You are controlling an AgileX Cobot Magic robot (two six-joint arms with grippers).
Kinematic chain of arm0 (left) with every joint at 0, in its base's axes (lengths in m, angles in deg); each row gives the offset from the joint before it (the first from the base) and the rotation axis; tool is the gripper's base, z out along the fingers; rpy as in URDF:
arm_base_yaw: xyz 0 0 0.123 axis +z
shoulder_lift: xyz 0 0 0 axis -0.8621 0.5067 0
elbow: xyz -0.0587 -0.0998 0.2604 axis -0.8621 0.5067 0
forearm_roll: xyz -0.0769 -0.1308 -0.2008 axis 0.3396 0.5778 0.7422
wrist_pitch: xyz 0 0 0 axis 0.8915 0.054 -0.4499
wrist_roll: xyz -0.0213 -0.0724 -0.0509 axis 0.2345 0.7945 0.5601
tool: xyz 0 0 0 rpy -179.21 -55.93 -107.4
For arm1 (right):
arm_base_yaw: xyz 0 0 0.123 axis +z
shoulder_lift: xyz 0 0 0 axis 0.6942 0.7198 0
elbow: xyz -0.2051 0.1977 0.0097 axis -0.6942 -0.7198 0
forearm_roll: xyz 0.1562 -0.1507 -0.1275 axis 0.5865 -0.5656 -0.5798
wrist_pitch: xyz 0 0 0 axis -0.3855 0.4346 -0.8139
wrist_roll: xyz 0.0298 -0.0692 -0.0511 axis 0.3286 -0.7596 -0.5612
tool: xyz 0 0 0 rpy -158.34 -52.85 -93.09
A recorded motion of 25 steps. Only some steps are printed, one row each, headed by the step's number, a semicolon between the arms.
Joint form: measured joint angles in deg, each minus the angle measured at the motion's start. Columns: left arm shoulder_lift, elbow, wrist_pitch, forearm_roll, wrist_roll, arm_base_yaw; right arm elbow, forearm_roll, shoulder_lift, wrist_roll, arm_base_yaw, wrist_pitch.
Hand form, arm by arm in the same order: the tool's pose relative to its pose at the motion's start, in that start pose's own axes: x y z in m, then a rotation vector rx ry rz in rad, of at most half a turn. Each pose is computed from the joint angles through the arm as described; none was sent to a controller.
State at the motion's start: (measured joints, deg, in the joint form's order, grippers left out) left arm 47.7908 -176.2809 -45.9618 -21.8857 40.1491 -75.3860; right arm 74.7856 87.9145 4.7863 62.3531 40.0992 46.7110
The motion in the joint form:
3: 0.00 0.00 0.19 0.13 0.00 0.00; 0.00 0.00 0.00 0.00 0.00 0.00
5: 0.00 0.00 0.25 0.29 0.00 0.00; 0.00 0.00 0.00 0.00 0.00 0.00
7: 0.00 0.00 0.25 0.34 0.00 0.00; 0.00 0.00 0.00 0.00 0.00 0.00
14: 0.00 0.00 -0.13 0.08 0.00 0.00; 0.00 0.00 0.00 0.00 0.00 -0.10
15: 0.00 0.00 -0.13 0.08 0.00 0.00; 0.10 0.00 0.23 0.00 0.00 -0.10
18: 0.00 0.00 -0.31 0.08 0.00 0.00; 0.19 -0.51 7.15 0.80 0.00 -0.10
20: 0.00 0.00 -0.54 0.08 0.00 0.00; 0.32 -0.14 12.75 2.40 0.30 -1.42
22: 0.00 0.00 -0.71 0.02 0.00 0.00; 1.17 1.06 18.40 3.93 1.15 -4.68
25: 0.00 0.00 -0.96 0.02 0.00 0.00; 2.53 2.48 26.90 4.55 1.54 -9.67
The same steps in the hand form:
3: -0.0003 -0.0002 0.0000 0.0024 -0.0031 -0.0010; 0.0000 0.0000 0.0000 0.0000 0.0000 0.0000
5: -0.0003 -0.0005 0.0000 0.0050 -0.0038 -0.0023; 0.0000 0.0000 0.0000 0.0000 0.0000 0.0000
7: -0.0003 -0.0005 0.0000 0.0058 -0.0037 -0.0027; 0.0000 0.0000 0.0000 0.0000 0.0000 0.0000
14: 0.0002 -0.0001 0.0000 0.0010 0.0024 -0.0006; -0.0002 0.0000 0.0000 0.0000 -0.0017 0.0000
15: 0.0002 -0.0001 0.0000 0.0010 0.0024 -0.0006; -0.0008 0.0000 0.0001 0.0000 0.0005 0.0000
18: 0.0005 -0.0001 0.0000 0.0006 0.0055 -0.0006; -0.0104 -0.0011 0.0150 0.0058 0.1199 0.0107
20: 0.0009 0.0000 0.0000 0.0001 0.0095 -0.0006; -0.0191 -0.0008 0.0282 -0.0026 0.1922 0.0391
22: 0.0011 0.0001 0.0000 -0.0011 0.0123 -0.0002; -0.0326 0.0012 0.0409 -0.0285 0.2196 0.0694
25: 0.0015 0.0002 0.0000 -0.0017 0.0167 -0.0002; -0.0513 0.0033 0.0628 -0.0487 0.2579 0.0945

